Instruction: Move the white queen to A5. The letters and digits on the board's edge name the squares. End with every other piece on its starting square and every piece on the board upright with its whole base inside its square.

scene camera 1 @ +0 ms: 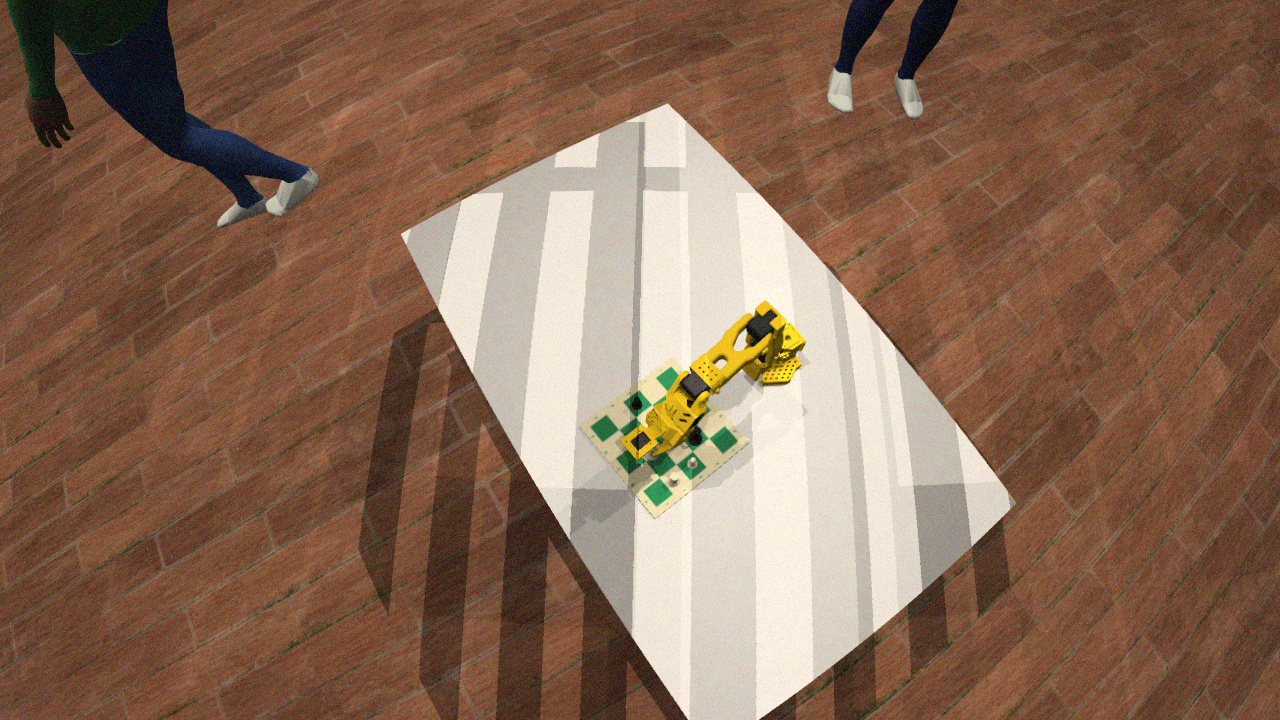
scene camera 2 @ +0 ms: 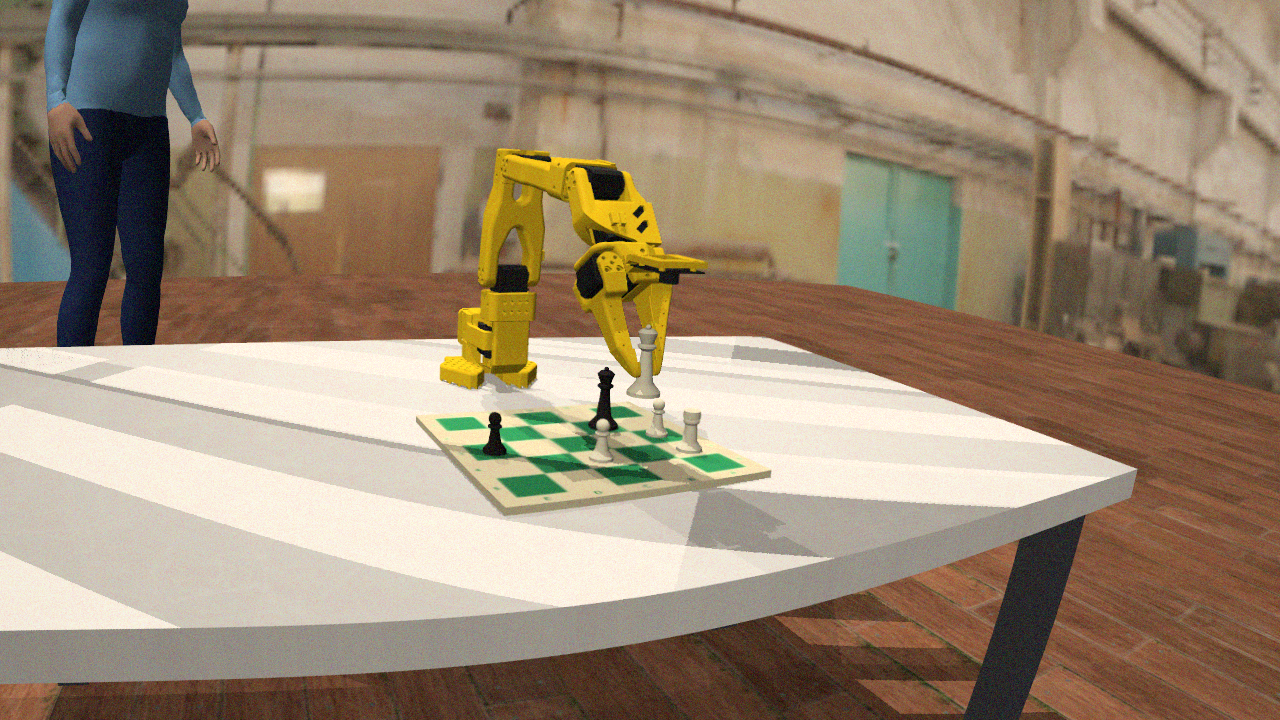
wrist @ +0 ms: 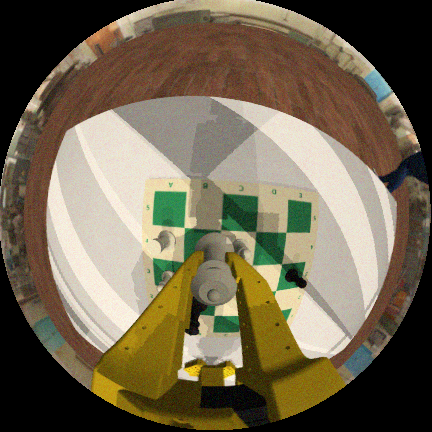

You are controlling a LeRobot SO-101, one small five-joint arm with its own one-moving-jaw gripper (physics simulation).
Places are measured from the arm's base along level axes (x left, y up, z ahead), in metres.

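Pixels of known places: end effector, tool point: (scene camera 1: 653, 452) (scene camera 2: 651, 369) (wrist: 202, 259); arm's base, origin of the base link: (scene camera 1: 762, 366) (scene camera 2: 492, 383) (wrist: 211, 363).
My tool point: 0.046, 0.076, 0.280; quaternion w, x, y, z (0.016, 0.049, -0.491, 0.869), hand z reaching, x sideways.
For each thing: its top centre in the pictures, then the offset to it from my tool point, as dx, dy, dz.
- white queen, middle of its top: (wrist: 213, 299) (scene camera 2: 648, 324) (scene camera 1: 651, 444) -0.006, +0.034, +0.001
- white rook, middle of its top: (scene camera 2: 692, 410) (wrist: 153, 247) (scene camera 1: 674, 476) +0.045, -0.037, -0.013
- tall black piece, middle of its top: (scene camera 2: 606, 366) (wrist: 190, 334) (scene camera 1: 697, 429) +0.002, -0.017, -0.087
- black pawn, middle of its top: (scene camera 2: 495, 412) (wrist: 304, 285) (scene camera 1: 636, 398) -0.110, -0.038, -0.036
The white queen (scene camera 2: 646, 364) (wrist: 214, 286) is upright between the two jaws of my gripper (scene camera 2: 648, 370) (wrist: 215, 256), which is shut on it. Its base hangs clear above the board (scene camera 1: 590, 428) (scene camera 2: 506, 504) (wrist: 148, 220). In the wrist view the queen overlaps the B file around B4; the exact square below it is hard to tell. A5 (scene camera 1: 658, 492) (scene camera 2: 714, 462) (wrist: 170, 209) is a green corner square with no piece on it. The queen is mostly hidden by the arm in scene camera 1.
A white rook (scene camera 2: 689, 431) (wrist: 164, 242) stands on A4, a white pawn (scene camera 2: 657, 419) (wrist: 166, 280) on A3 and another white pawn (scene camera 2: 602, 443) (wrist: 243, 248) near C4. A tall black piece (scene camera 2: 605, 402) (wrist: 194, 320) stands near B2, a black pawn (scene camera 2: 494, 436) (wrist: 296, 278) on E3.
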